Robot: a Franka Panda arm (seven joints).
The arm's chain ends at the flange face. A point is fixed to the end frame.
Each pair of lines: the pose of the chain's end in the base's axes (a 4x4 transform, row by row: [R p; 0 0 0 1], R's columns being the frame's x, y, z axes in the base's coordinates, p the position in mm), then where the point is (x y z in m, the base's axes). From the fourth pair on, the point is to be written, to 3 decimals.
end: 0.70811 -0.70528 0.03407 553.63; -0.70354 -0.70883 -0.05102 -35.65; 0.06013 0.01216 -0.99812 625.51; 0 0 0 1
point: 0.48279 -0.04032 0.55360
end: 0.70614 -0.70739 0.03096 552.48; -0.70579 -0.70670 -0.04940 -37.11; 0.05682 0.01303 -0.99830 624.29; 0 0 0 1
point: 0.48141 -0.04144 0.55258
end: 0.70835 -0.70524 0.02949 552.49; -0.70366 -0.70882 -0.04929 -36.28; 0.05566 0.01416 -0.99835 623.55; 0 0 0 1
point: 0.48132 -0.04083 0.55196
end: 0.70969 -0.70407 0.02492 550.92; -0.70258 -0.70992 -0.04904 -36.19; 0.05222 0.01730 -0.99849 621.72; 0 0 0 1
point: 0.479 -0.041 0.550
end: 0.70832 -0.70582 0.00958 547.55; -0.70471 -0.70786 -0.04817 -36.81; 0.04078 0.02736 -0.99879 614.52; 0 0 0 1
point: 0.475 -0.041 0.544
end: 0.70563 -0.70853 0.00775 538.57; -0.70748 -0.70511 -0.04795 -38.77; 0.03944 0.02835 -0.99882 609.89; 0 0 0 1
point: 0.466 -0.043 0.540
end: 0.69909 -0.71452 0.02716 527.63; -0.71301 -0.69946 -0.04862 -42.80; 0.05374 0.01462 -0.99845 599.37; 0 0 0 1
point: 0.456 -0.046 0.528
